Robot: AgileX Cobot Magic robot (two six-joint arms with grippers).
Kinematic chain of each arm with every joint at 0, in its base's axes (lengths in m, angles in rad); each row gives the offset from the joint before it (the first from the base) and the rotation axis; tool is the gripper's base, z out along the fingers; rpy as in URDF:
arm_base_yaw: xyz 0 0 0.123 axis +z
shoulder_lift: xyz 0 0 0 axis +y
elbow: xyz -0.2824 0 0.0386 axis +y
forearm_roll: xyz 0.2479 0 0.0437 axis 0.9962 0 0.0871
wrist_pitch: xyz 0 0 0 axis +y
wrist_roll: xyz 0.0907 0 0.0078 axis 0.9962 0 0.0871
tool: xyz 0 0 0 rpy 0 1.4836 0
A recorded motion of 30 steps. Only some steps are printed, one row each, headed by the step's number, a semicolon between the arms.
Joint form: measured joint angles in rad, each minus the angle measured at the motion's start. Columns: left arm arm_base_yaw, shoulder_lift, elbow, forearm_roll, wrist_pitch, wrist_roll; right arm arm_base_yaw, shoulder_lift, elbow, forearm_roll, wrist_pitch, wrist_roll.
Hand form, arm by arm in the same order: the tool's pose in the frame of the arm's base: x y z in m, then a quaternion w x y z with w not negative. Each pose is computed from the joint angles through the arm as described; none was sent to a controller.
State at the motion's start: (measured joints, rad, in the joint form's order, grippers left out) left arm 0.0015 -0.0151 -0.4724 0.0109 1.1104 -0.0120; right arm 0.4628 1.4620 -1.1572 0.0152 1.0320 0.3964
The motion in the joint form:
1: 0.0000 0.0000 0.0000 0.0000 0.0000 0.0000; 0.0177 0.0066 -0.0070 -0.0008 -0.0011 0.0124
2: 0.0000 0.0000 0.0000 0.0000 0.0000 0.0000; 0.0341 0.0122 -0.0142 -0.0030 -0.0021 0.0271
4: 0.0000 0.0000 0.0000 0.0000 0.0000 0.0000; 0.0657 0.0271 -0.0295 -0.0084 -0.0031 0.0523
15: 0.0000 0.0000 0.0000 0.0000 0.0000 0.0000; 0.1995 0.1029 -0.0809 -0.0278 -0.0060 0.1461
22: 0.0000 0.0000 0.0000 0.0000 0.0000 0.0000; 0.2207 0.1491 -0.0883 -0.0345 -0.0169 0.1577
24: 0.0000 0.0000 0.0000 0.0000 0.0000 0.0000; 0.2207 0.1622 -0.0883 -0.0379 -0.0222 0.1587
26: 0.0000 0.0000 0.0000 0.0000 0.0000 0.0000; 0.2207 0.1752 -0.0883 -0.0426 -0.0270 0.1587
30: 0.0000 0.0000 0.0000 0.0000 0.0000 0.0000; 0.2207 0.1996 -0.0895 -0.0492 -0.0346 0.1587
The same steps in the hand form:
1: -0.0062 0.0009 0.2655 0.49476 -0.00618 0.86900 0.00284; 0.2548 0.1341 0.2889 0.14214 -0.03272 0.98645 0.07514
2: -0.0062 0.0009 0.2655 0.49476 -0.00618 0.86900 0.00284; 0.2543 0.1390 0.2893 0.14256 -0.03396 0.98620 0.07700
4: -0.0062 0.0009 0.2655 0.49476 -0.00618 0.86900 0.00284; 0.2538 0.1488 0.2892 0.14211 -0.03810 0.98595 0.07912
15: -0.0062 0.0009 0.2655 0.49476 -0.00618 0.86900 0.00284; 0.2474 0.1917 0.2806 0.12854 -0.06157 0.98644 0.08133
22: -0.0062 0.0009 0.2655 0.49476 -0.00618 0.86900 0.00284; 0.2505 0.2021 0.2682 0.11769 -0.06793 0.98803 0.07298
24: -0.0062 0.0009 0.2655 0.49476 -0.00618 0.86900 0.00284; 0.2525 0.2034 0.2641 0.11538 -0.06825 0.98853 0.06956
26: -0.0062 0.0009 0.2655 0.49476 -0.00618 0.86900 0.00284; 0.2545 0.2045 0.2600 0.11328 -0.06937 0.98897 0.06550
30: -0.0062 0.0009 0.2655 0.49476 -0.00618 0.86900 0.00284; 0.2580 0.2067 0.2525 0.10865 -0.07105 0.98980 0.05866

